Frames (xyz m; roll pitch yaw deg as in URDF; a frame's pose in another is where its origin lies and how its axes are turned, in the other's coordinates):
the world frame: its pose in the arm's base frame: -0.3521 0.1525 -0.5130 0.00 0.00 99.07
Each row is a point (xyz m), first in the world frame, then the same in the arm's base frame.
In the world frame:
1: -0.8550 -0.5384 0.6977
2: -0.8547 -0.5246 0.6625
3: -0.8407 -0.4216 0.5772
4: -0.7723 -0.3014 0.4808
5: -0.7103 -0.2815 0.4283
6: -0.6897 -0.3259 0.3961
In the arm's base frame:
1: 0.3144 -0.6069 0.1847
2: 0.3007 -0.6088 0.1495
3: 0.1968 -0.6112 0.0642
4: 0.0673 -0.5626 -0.0322
5: 0.0379 -0.5045 -0.0847
6: 0.0785 -0.4772 -0.1169

